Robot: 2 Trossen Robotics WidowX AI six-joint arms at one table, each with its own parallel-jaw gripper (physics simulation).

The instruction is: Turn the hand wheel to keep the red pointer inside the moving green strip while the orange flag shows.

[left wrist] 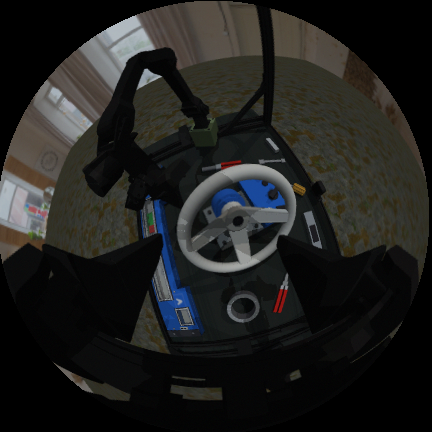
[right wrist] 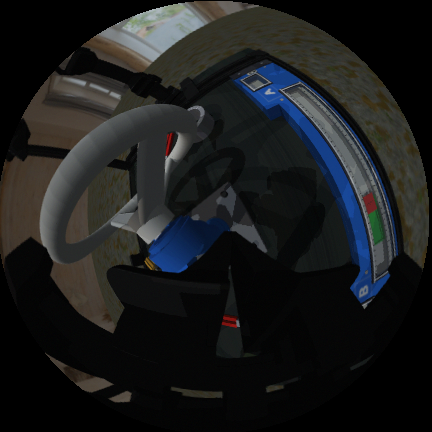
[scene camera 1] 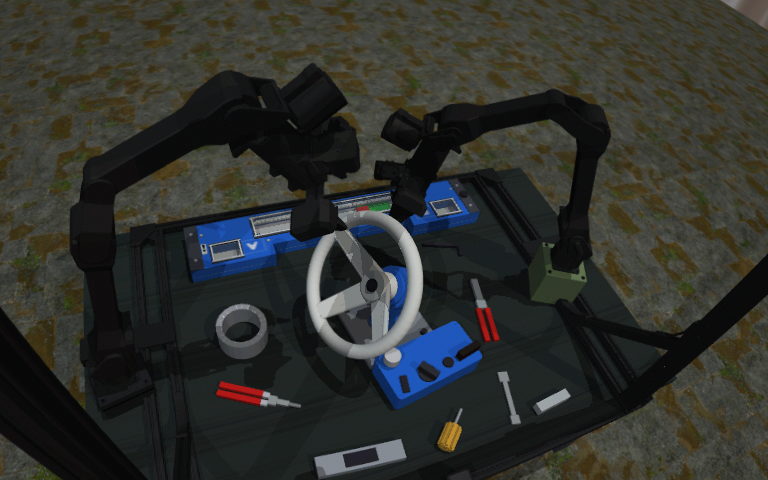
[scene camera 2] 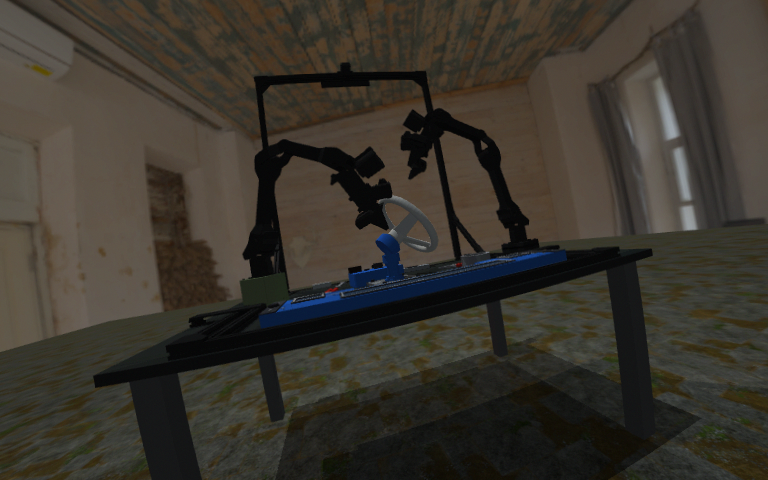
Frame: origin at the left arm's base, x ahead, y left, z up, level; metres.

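Seen in the pictures: left gripper, fingertip midpoint: [left wrist: 221,240] [scene camera 1: 344,202] [scene camera 2: 408,172]; right gripper, fingertip midpoint: [right wrist: 228,236] [scene camera 2: 387,229]; left arm's base, link origin: [right wrist: 164,95] [scene camera 1: 118,372] [scene camera 2: 519,241]; right arm's base, link origin: [left wrist: 201,123] [scene camera 1: 564,261] [scene camera 2: 262,276].
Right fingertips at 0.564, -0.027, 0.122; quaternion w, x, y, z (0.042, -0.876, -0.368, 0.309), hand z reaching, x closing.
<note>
Pixels of each thing's top centre, then the offset from my right fingertips to it, as dx, dy, dz. "spot": a spot on its surface instead. Level surfaces: height alone.
- long blue gauge panel, surface height: dz -0.137
- red pointer, surface spot: [right wrist: 369,203] [scene camera 1: 364,209] [left wrist: 151,227] spot: +0.083, +0.179, -0.139
- green strip, surface spot: [right wrist: 376,227] [scene camera 1: 380,206] [left wrist: 149,217] spot: +0.124, +0.171, -0.139
- yellow screwdriver, top centre: [scene camera 1: 455,425] [right wrist: 150,268] [left wrist: 295,184] -0.073, -0.363, -0.147
- small wrench, top centre: [scene camera 1: 509,396] +0.073, -0.376, -0.172
- white block, top centre: [scene camera 1: 553,399] [scene camera 2: 321,283] [left wrist: 271,143] +0.141, -0.436, -0.159
- grey device, top centre: [scene camera 1: 361,457] [left wrist: 314,232] [scene camera 2: 411,266] -0.251, -0.317, -0.159
The white hand wheel [scene camera 1: 312,290] [scene camera 2: 396,199] [left wrist: 241,168] [right wrist: 80,160] stands tilted on its blue column in the middle of the table. Behind it lies the long blue gauge panel [scene camera 1: 258,249] [right wrist: 322,137]. On its scale the red pointer [scene camera 1: 363,209] [left wrist: 151,228] [right wrist: 369,203] sits just beside one end of the green strip [scene camera 1: 379,207] [left wrist: 150,219] [right wrist: 376,227], touching it. My left gripper [scene camera 1: 317,214] [scene camera 2: 416,169] [left wrist: 221,240] is open and empty, hanging above the wheel. My right gripper [scene camera 1: 402,207] [scene camera 2: 370,218] [right wrist: 228,236] is shut and empty, close against the wheel's far rim.
A blue control box [scene camera 1: 430,362] sits in front of the wheel. Around it lie a grey tape roll [scene camera 1: 241,330], two red-handled tools [scene camera 1: 246,394] [scene camera 1: 487,319], a yellow screwdriver [scene camera 1: 450,434], a small wrench [scene camera 1: 509,397], a white block [scene camera 1: 551,401] and a grey device [scene camera 1: 360,457].
</note>
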